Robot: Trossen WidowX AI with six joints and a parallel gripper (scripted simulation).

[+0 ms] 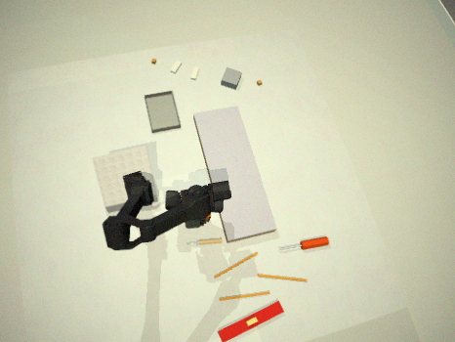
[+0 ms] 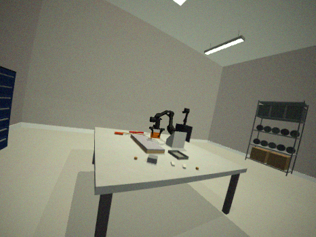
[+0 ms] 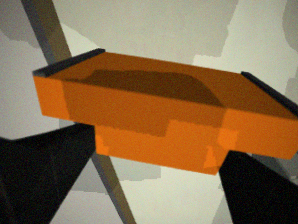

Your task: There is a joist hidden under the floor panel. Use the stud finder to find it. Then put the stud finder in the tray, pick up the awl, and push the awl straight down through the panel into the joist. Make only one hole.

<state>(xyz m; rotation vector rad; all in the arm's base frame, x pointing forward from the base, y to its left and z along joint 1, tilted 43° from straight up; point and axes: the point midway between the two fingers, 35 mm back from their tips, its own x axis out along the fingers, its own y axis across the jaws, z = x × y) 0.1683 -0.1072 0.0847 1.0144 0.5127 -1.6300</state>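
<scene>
My gripper tip is now 1 cm past the orange stud finder. Round my gripper tip: awl 1 cm behind, 12 cm to the right, 7 cm below; red level 7 cm ahead, 43 cm to the right, 6 cm below; small light 2 cm behind, 2 cm to the left.
</scene>
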